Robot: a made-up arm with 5 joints.
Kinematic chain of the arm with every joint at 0, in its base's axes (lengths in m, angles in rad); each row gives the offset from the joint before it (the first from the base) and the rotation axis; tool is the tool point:
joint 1: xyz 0 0 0.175 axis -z
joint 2: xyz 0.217 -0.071 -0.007 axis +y
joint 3: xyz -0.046 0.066 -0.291 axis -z
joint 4: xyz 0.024 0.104 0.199 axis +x
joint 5: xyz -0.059 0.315 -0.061 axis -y
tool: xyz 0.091 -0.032 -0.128
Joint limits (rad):
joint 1: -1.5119..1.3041
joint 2: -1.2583..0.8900
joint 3: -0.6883..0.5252
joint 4: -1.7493..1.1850
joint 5: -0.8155..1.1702
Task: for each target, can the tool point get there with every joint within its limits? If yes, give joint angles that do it. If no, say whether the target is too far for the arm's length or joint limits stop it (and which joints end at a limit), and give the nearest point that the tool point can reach.
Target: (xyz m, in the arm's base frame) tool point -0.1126 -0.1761 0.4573
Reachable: no: joint limits stop it (at a limit: joint 1, joint 3, joint 4, joint 5) | nearest point -0.2739 -0.0651 0.3839 | short by 0.209 m
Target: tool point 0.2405 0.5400 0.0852
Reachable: yes | joints -0.6532 -0.6368 0.3660 -0.2766 0.8313
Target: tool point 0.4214 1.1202 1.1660
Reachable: no: too far | nearest point 0.1965 0.5225 0.3406 | short by 1.044 m
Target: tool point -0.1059 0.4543 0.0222
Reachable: yes | joints -0.6185 -0.9425 -0.3308 0.7092 -0.0341
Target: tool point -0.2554 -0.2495 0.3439
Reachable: no: joint limits stop it (at a limit: joint 1, joint 2, joint 3, joint 5) | nearest point -0.2898 -0.1924 0.2913 | short by 0.085 m
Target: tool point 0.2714 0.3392 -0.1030
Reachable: yes | joints -0.0778 0.5551 0.4044 0.0922 0.5485
